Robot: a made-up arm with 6 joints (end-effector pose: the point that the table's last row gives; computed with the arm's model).
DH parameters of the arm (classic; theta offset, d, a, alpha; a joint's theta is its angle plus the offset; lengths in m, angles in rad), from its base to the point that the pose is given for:
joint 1: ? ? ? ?
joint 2: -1.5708 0 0.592 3.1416
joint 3: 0 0 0 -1.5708
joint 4: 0 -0.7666 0 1.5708
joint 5: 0 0.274 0 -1.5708
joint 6: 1.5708 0 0 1.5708
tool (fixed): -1.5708 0 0 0
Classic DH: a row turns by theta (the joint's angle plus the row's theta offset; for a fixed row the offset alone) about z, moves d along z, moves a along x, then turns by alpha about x.
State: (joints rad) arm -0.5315 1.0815 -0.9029 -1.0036 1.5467 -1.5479
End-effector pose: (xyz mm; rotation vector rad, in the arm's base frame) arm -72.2 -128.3 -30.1 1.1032 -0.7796 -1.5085
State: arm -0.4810 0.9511 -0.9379 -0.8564 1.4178 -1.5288
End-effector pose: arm -42.7 -180.2 -18.8 1.2826 -0.6408 -1.4056
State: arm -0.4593 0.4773 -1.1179 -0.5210 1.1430 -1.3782
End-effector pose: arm -0.6 -264.8 63.5 1.4450 -0.3218 -1.1168
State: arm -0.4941 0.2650 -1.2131 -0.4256 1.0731 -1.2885
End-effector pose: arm -18.5 -273.5 98.3 1.4015 -0.2691 -1.0256
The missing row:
joint 1: 0 0.3007 0 -1.5708
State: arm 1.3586 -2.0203 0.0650 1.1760 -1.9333 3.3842
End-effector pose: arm -135.1 -1127.5 586.4 -2.8912 -0.4170 0.2425
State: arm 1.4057 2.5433 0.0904 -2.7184 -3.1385 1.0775
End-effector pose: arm -300.7 -284.4 -588.8 2.3189 1.5289 1.3571
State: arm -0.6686 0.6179 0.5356 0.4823 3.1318 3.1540
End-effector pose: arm 726.4 -883.1 846.9 0.3131 0.5415 2.4302
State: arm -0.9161 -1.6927 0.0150 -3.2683 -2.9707 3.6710
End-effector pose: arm -226.8 741.8 983.4 0.2125 1.5994 -0.2001
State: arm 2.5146 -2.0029 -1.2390 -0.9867 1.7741 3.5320
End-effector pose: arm -52.4 224.5 418.0 -0.9956 -0.4233 0.2057
